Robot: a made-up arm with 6 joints. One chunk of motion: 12 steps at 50 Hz.
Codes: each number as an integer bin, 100 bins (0 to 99) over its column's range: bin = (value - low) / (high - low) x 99, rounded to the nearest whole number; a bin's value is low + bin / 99 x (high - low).
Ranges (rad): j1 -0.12..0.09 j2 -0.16..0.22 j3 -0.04..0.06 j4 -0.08..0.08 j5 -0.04..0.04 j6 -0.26..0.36
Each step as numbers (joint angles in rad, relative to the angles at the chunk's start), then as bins.
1 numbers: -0.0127 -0.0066 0.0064 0.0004 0.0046 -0.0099
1 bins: 51 40 46 50 55 40
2 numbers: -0.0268 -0.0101 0.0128 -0.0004 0.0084 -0.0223
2 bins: 44 39 52 49 60 38
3 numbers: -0.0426 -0.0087 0.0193 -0.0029 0.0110 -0.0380
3 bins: 36 39 59 48 63 35
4 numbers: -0.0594 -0.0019 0.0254 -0.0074 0.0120 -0.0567
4 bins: 29 41 65 45 64 32
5 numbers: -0.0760 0.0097 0.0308 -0.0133 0.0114 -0.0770
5 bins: 21 44 70 41 64 29
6 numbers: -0.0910 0.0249 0.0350 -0.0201 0.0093 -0.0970
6 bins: 14 48 74 37 61 26
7 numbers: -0.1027 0.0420 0.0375 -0.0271 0.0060 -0.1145
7 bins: 8 53 77 33 57 23
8 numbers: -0.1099 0.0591 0.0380 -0.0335 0.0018 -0.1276
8 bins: 5 57 77 29 52 21
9 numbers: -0.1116 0.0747 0.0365 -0.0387 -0.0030 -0.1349
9 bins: 4 61 76 26 46 20
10 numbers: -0.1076 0.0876 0.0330 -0.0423 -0.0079 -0.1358
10 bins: 6 65 72 23 40 20
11 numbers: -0.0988 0.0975 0.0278 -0.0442 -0.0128 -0.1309
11 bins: 10 67 67 22 34 21
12 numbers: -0.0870 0.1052 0.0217 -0.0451 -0.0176 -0.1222
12 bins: 16 69 61 22 28 22
